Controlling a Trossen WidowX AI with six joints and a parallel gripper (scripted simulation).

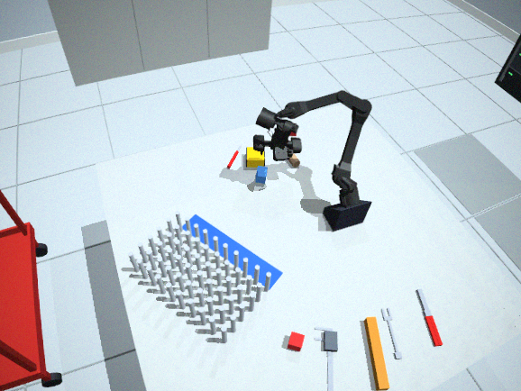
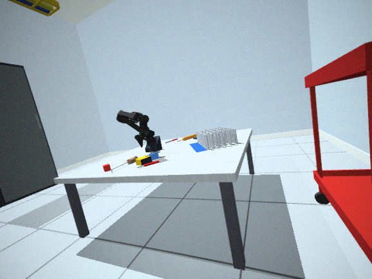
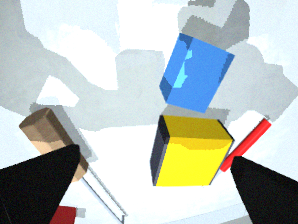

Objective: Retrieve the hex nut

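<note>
Now: gripper tip 16 cm to the left of the metal rod, 9 cm past it and 9 cm above it. Also, from my gripper tip: fork tool: 76 cm to the left, 18 cm behind, 10 cm below; then blue taped strip: 33 cm to the left, 25 cm ahead, 10 cm below; then blue block: 8 cm below, 5 cm ahead, 2 cm to the left.
</note>
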